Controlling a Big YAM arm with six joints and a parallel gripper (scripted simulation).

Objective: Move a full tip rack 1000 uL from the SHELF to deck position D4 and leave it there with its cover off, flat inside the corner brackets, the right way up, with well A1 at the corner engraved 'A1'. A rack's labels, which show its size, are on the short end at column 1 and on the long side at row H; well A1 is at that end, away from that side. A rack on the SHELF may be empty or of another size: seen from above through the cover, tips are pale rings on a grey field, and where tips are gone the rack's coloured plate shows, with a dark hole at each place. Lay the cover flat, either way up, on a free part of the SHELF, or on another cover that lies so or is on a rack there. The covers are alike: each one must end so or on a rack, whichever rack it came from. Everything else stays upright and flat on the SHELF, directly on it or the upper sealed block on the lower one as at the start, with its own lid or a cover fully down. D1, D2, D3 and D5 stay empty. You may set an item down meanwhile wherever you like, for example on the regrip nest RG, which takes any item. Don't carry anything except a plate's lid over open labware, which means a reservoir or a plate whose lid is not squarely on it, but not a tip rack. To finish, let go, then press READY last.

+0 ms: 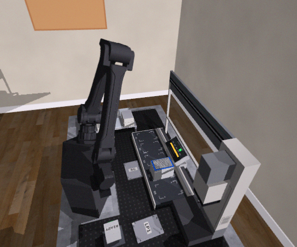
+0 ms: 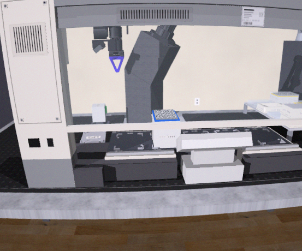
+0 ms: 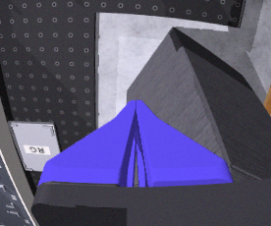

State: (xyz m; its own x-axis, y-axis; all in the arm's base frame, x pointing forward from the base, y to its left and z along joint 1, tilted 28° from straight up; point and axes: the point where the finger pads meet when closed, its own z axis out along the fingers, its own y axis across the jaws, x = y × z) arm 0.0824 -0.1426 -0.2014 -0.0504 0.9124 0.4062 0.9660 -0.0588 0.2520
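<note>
Now: hand 180 mm above the ready block and 60 mm to the left of it. The rest, counted from my hand: instrument tower: 520 mm ahead, 170 mm to the right, 10 mm above; then tip rack: 370 mm ahead, 180 mm to the left, 140 mm below; then regrip nest RG: 290 mm to the left, 260 mm below, 200 mm ahead.
</note>
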